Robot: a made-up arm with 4 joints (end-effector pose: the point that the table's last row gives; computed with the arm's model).
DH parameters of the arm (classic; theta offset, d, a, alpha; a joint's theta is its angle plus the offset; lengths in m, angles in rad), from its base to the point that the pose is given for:
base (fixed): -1.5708 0.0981 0 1.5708
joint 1: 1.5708 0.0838 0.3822 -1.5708
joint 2: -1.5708 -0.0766 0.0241 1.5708
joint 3: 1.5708 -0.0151 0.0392 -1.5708
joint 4: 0 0.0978 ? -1.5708
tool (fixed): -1.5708 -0.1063 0 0
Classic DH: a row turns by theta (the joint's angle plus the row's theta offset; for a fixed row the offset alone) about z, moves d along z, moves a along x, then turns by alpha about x.
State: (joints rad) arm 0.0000 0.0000 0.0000 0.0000
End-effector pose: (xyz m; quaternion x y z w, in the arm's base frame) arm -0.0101 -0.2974 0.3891 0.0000 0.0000 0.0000 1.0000
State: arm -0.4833 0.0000 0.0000 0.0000
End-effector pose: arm -0.0101 -0.3986 0.2176 0.2393 0.0000 0.0000 0.9709
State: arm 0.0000 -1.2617 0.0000 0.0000
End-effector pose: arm 0.0255 -0.2974 0.5228 0.0000 -0.5898 0.0000 0.8075
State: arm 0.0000 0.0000 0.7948 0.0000
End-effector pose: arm -0.1970 -0.3011 0.3891 0.0000 0.0000 -0.3870 0.9221
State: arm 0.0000 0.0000 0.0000 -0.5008
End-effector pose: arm -0.0101 -0.3165 0.5270 -0.2478 0.0000 0.0000 0.9688
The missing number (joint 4, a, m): -0.26
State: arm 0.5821 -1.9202 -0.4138 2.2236
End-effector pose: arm 0.0518 0.3935 0.2949 0.2959 -0.0179 0.8102 0.5057
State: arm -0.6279 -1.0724 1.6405 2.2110
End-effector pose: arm 0.1489 -0.4728 0.4198 -0.6359 0.6921 0.1939 0.2809
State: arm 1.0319 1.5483 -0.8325 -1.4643
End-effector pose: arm 0.1810 0.2029 0.2982 -0.5306 0.5625 0.4195 0.4755
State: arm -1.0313 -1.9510 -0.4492 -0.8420
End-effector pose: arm -0.2703 -0.5249 0.1487 -0.1319 -0.5789 -0.5763 0.5616
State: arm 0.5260 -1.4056 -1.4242 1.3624
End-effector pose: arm 0.1578 0.1504 0.2910 -0.1514 0.1170 0.6887 0.6994
